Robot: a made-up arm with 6 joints.
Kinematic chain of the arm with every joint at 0, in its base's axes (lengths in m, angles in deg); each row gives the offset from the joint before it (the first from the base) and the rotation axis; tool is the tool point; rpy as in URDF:
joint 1: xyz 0 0 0.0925 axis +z
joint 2: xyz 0 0 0 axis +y
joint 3: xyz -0.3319 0 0.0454 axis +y
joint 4: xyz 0.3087 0 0.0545 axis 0.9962 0 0.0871
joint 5: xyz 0 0 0 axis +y
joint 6: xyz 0.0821 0 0.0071 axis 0.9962 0 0.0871
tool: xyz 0 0 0 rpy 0 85 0
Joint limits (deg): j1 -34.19..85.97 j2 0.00..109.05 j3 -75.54..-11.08 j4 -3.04..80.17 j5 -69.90..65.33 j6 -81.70..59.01
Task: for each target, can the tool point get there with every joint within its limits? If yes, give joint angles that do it. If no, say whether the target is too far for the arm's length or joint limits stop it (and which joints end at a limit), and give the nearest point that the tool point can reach.
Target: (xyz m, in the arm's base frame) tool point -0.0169 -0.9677 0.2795
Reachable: no: too far | nearest point -0.0203 -0.3785 0.4911 | short by 0.626 m
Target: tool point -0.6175 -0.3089 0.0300
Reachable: no: joint limits stop it (at a limit: joint 2, joint 3, joint 5) | nearest point -0.3392 -0.1697 0.4912 | short by 0.556 m
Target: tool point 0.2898 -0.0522 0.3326
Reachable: yes | joints -8.57 66.71 -41.11 15.47 -22.49 -65.98
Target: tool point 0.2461 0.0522 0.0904
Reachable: yes | joints 12.52 89.11 -20.90 12.86 -7.54 -3.91
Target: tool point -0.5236 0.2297 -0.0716
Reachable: no: joint limits stop it (at a limit: joint 1, joint 2, joint 4, joint 5) | nearest point -0.0609 0.1866 0.0459 | short by 0.479 m
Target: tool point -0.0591 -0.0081 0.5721
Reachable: yes | joints 5.06 20.87 -64.25 17.24 -6.79 4.18
